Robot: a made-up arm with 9 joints.
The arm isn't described. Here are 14 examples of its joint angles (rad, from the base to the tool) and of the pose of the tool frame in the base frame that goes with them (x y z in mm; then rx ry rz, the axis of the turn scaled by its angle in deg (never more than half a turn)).
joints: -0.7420 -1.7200 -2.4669 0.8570 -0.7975 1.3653 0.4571 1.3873 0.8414
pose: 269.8 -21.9 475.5 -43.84 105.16 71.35
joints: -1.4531 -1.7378 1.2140 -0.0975 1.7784 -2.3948 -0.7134 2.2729 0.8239
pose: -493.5 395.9 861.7 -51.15 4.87 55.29
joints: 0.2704 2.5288 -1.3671 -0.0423 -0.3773 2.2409 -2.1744 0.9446 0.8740
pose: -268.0 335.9 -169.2 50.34 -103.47 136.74
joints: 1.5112 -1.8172 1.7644 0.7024 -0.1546 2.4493 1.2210 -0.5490 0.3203
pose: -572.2 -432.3 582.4 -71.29 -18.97 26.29
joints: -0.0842 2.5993 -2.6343 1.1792 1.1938 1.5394 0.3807 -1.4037 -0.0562
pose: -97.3 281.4 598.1 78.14 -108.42 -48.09
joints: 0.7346 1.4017 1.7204 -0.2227 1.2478 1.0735 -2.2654 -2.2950 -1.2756
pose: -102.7 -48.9 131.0 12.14 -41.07 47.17
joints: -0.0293 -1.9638 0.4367 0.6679 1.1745 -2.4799 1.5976 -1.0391 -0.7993
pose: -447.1 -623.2 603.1 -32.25 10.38 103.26
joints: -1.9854 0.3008 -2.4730 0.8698 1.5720 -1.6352 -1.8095 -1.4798 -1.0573
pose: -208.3 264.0 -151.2 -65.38 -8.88 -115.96
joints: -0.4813 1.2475 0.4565 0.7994 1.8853 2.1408 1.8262 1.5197 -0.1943
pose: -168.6 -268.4 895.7 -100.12 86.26 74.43
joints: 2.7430 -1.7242 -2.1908 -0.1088 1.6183 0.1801 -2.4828 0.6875 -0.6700
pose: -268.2 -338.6 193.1 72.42 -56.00 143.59
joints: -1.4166 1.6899 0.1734 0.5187 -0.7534 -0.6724 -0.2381 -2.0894 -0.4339
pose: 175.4 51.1 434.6 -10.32 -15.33 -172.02
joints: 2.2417 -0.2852 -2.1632 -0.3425 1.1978 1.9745 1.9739 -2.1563 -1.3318
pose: -57.0 -343.5 659.4 37.07 28.23 -57.89
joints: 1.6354 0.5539 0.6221 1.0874 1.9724 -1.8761 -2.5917 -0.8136 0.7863
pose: 10.6 250.3 -165.0 11.44 45.29 129.28
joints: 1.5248 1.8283 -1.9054 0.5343 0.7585 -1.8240 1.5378 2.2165 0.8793
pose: -789.3 177.3 330.5 78.25 -11.50 -46.63
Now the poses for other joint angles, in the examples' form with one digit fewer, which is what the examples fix.
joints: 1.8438 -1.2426 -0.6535 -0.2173 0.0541 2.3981 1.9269 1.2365 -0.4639
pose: 272 -589 108 -1.3 -37.6 -172.1
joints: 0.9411 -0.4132 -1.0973 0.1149 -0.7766 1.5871 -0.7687 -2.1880 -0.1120
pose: -373 -605 622 -86.6 -35.4 -26.4
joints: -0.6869 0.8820 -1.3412 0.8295 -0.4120 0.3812 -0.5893 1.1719 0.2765
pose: -253 -277 544 -85.9 -66.9 77.5
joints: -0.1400 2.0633 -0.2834 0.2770 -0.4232 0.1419 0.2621 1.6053 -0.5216
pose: 143 -261 368 -73.2 -85.7 -96.5
